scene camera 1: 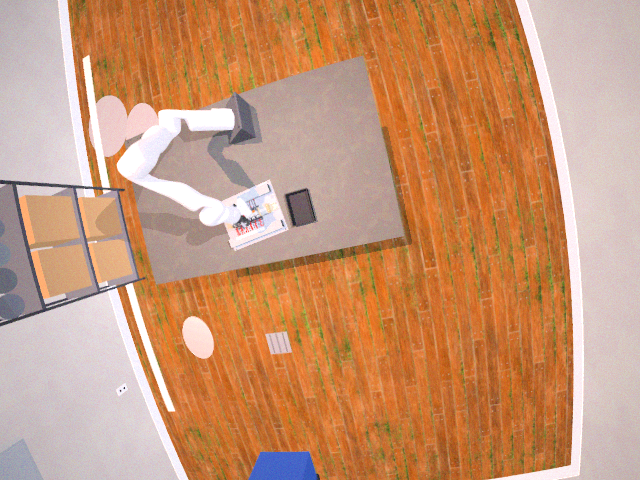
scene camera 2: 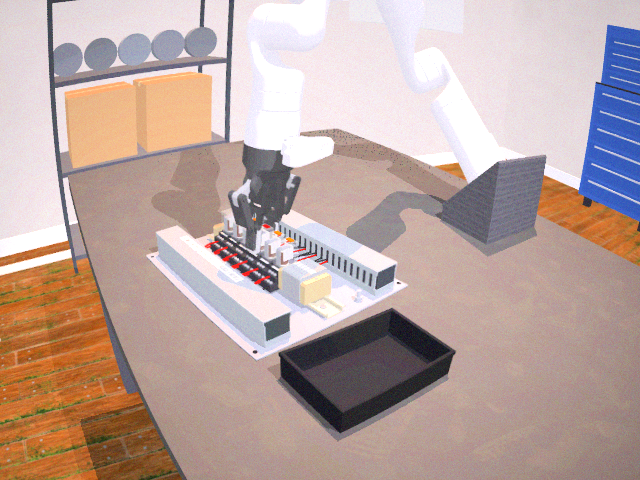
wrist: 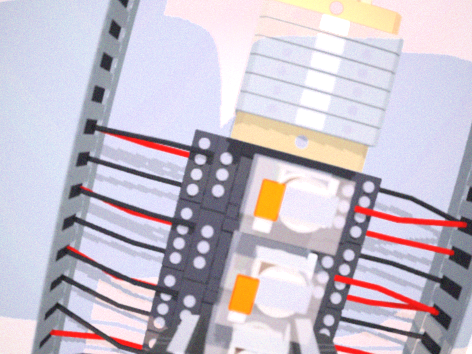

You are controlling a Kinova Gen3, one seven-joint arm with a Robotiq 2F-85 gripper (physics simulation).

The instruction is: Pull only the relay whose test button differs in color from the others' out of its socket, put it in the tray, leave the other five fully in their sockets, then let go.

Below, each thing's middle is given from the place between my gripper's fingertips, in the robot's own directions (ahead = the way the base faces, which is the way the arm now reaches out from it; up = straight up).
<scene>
My gripper is now 4 cm above the white panel [scene camera 2: 304, 322] and 1 cm to the right of it. The rest, counted from my hand: terminal block [scene camera 2: 311, 290] 12 cm to the left, 2 cm behind, 1 cm below.
</scene>
